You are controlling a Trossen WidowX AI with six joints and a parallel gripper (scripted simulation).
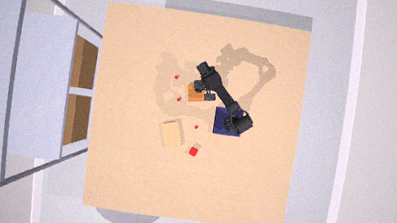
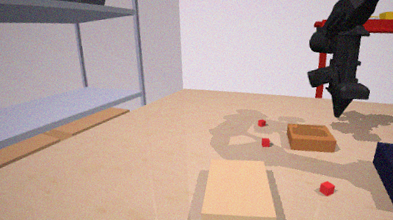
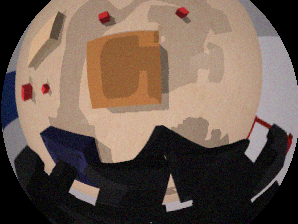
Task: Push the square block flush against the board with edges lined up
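Right now my gripper tip is 50 mm short of the orange square block, 60 mm to the right of it and 40 mm above it. From my gripper tip the other things lie so: board: 120 mm ahead, 350 mm to the left, 40 mm below; red cube: 30 mm behind, 410 mm to the left, 40 mm below.
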